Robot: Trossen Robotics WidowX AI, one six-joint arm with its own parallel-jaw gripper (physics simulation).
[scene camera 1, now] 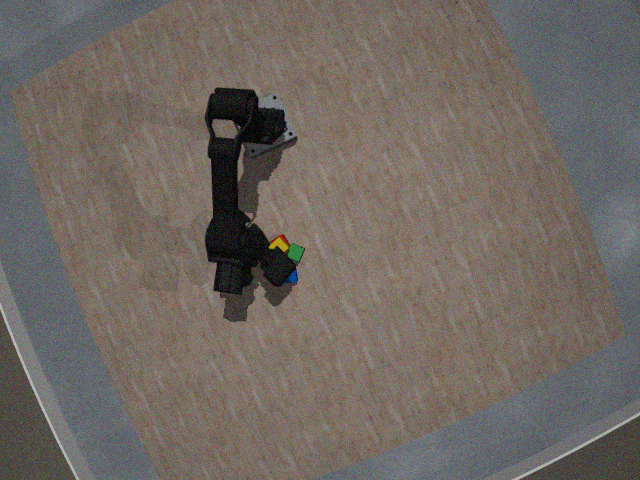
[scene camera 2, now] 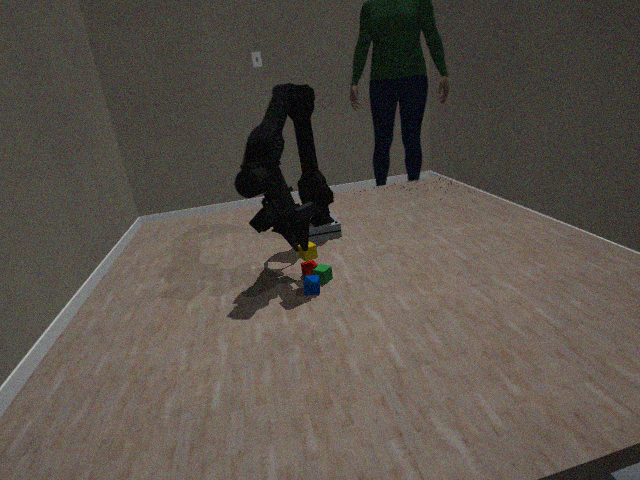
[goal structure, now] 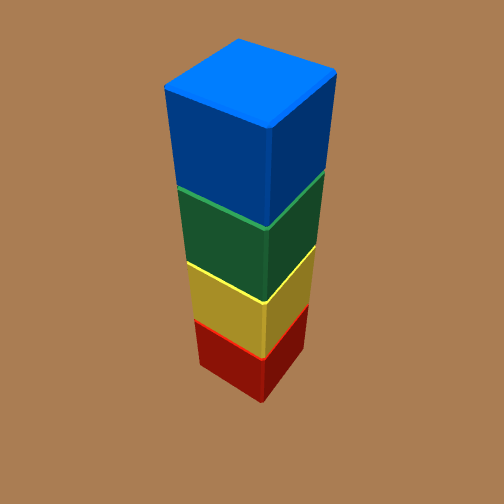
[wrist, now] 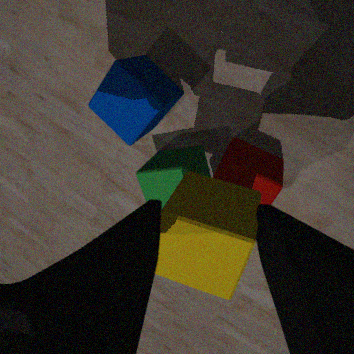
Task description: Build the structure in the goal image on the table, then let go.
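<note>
My gripper [wrist: 208, 213] is shut on the yellow cube [scene camera 1: 279, 243] [scene camera 2: 308, 251] [wrist: 207, 257] and holds it in the air, above and close to the red cube. The red cube [scene camera 1: 282, 238] [scene camera 2: 308, 267] [wrist: 267, 188] is on the table, partly hidden by the yellow cube in the wrist view. The green cube [scene camera 1: 295, 252] [scene camera 2: 323, 273] [wrist: 162, 183] is on the table beside the red cube. The blue cube [scene camera 1: 293, 277] [scene camera 2: 311, 285] [wrist: 132, 107] is on the table, apart from the red cube; the arm partly covers it in scene camera 1.
The arm's grey base plate [scene camera 1: 288, 135] [scene camera 2: 333, 229] is bolted behind the cubes on the wood-grain surface [scene camera 1: 413, 258] [scene camera 2: 413, 361]. A standing person [scene camera 2: 398, 67] in a green top shows near the back wall. The arm's shadow falls around the cubes.
</note>
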